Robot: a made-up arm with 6 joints.
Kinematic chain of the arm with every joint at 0, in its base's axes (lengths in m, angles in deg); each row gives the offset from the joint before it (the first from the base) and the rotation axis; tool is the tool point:
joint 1: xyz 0 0 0.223 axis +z
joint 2: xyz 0 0.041 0 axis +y
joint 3: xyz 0 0 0.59 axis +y
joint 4: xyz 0 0 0.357 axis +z
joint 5: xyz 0 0 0 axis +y
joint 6: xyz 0 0 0.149 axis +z
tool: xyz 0 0 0
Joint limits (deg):
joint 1: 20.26..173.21
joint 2: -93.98..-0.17
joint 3: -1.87..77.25
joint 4: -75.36..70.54
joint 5: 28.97..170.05
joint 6: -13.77..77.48
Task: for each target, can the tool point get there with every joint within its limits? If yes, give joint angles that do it. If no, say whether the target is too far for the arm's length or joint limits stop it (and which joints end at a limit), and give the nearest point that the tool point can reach.
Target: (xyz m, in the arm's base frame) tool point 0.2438 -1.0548 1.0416
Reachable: no: too far | nearest point 0.1946 -0.8420 0.8764 | short by 0.274 m
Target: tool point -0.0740 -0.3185 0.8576
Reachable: yes | joints 79.26 -44.52 51.74 -24.94 153.91 44.07
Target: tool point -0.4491 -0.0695 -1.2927
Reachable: no: too far | nearest point -0.7546 -0.2614 0.1671 | short by 1.504 m
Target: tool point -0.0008 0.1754 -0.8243
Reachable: no: joint limits stop it (at a limit: joint 1, joint 2, joint 3, joint 4, joint 5) | nearest point 0.7909 -0.1104 0.1671 | short by 1.300 m
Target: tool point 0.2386 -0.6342 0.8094
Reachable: yes | joints 109.79 -70.91 34.56 -20.41 78.00 62.13
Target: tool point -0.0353 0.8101 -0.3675
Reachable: no: joint limits stop it (at a limit: joint 2, joint 3) | nearest point -0.0174 0.3996 0.7529 | short by 1.193 m
